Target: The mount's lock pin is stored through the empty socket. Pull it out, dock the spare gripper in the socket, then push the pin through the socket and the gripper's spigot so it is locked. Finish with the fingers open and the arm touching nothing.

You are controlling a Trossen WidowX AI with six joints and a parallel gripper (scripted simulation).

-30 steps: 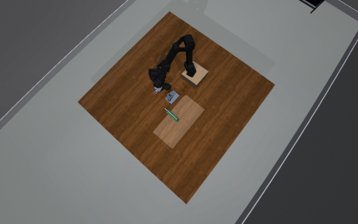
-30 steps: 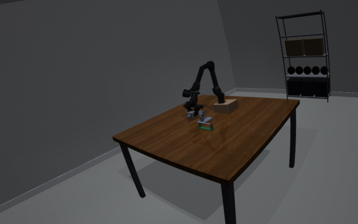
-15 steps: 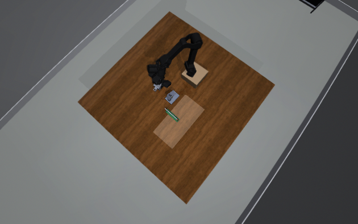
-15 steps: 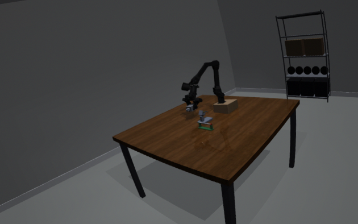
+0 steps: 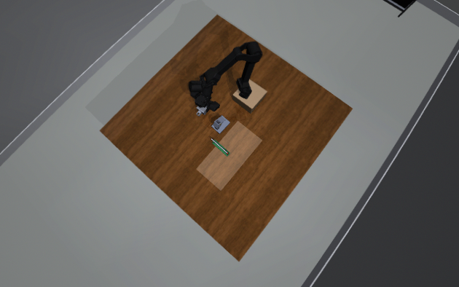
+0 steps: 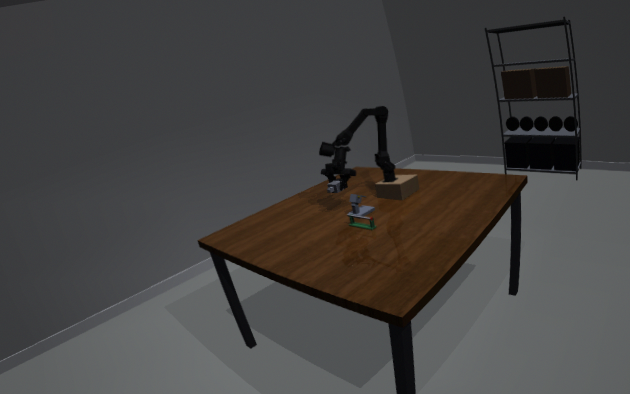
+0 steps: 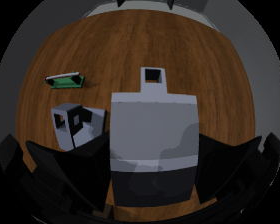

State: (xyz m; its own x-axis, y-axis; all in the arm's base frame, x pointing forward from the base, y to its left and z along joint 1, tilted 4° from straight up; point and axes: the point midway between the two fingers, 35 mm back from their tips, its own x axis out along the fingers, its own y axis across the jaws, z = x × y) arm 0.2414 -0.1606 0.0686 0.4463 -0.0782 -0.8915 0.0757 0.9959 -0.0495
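Now: gripper tip 10 mm below the spare gripper. Round my gripper tip: green rack: 140 mm ahead, 220 mm to the left, 90 mm below; then grey mount: 10 mm ahead, 130 mm to the left, 70 mm below.
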